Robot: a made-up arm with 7 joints. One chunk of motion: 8 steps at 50 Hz.
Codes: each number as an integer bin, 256 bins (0 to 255) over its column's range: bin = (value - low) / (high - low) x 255, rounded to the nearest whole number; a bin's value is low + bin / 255 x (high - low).
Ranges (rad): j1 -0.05..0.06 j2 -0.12..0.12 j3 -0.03..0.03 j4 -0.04..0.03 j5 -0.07..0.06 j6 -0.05..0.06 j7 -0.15..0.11
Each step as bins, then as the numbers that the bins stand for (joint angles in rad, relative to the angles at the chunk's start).
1 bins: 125 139 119 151 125 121 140
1 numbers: 0.0039 0.0108 -0.0020 0.0015 -0.0063 0.0022 -0.0073
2 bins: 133 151 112 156 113 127 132
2 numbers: 0.0074 0.0221 -0.0036 0.0028 -0.0124 0.0048 -0.0154
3 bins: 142 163 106 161 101 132 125
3 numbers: 0.0113 0.0334 -0.0051 0.0042 -0.0185 0.0069 -0.0225
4 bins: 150 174 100 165 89 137 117
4 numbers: 0.0147 0.0438 -0.0065 0.0053 -0.0246 0.0091 -0.0307
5 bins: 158 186 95 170 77 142 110
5 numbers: 0.0182 0.0551 -0.0076 0.0067 -0.0307 0.0113 -0.0378
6 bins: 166 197 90 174 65 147 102
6 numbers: 0.0216 0.0654 -0.0088 0.0078 -0.0369 0.0134 -0.0460
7 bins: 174 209 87 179 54 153 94
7 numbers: 0.0251 0.0767 -0.0095 0.0091 -0.0425 0.0160 -0.0542
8 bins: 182 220 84 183 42 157 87
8 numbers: 0.0285 0.0871 -0.0102 0.0102 -0.0486 0.0177 -0.0613
